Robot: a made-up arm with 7 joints.
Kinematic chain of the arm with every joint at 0, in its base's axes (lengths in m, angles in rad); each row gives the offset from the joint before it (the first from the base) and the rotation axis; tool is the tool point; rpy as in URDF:
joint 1: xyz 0 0 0.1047 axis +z
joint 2: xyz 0 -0.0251 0.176 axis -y
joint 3: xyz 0 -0.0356 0.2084 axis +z
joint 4: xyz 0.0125 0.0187 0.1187 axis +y
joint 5: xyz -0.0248 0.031 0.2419 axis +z
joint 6: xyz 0 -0.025 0.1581 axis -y
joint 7: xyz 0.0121 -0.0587 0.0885 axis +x
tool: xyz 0 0 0 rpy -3.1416 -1.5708 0
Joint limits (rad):
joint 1: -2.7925..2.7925
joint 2: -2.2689..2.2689
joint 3: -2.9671..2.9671
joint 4: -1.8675..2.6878
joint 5: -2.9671..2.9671
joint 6: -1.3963..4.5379
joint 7: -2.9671..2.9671
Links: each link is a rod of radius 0.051 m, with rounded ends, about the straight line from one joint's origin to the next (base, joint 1, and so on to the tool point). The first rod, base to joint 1, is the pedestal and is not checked.
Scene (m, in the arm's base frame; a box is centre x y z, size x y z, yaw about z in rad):
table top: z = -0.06
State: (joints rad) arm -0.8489 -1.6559 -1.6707 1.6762 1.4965 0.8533 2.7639
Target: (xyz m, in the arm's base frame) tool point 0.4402 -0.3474 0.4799
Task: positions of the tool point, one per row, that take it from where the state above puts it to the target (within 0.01 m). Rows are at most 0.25 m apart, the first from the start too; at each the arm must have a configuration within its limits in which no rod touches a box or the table.
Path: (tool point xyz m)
1: -0.0775 -0.5703 0.3767
2: 0.1090 -0.5608 0.4222
3: 0.2901 -0.4853 0.4572
4: 0.4402 -0.3474 0.4799

